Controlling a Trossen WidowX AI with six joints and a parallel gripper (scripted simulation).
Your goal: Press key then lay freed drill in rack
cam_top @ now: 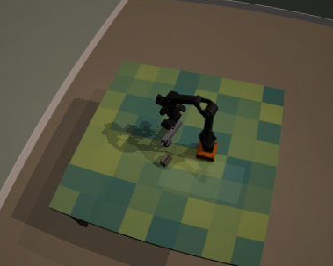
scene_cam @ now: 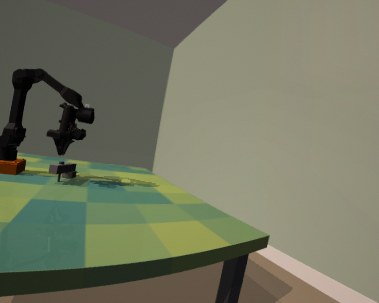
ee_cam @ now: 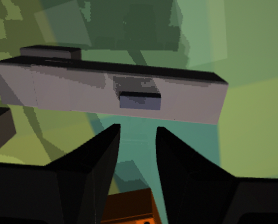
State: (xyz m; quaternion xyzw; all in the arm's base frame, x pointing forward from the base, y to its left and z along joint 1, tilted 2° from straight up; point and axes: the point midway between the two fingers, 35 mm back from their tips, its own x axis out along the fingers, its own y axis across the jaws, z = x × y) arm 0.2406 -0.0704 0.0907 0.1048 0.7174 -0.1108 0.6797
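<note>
Right now the small yellow key is 70 mm to the left of my gripper tip, 60 mm below it and 30 mm ahead of it. Round my gripper tip: long grey bar 70 mm below, 30 mm to the left, 20 mm ahead; then small grey rack 210 mm to the left, 90 mm below.
</note>
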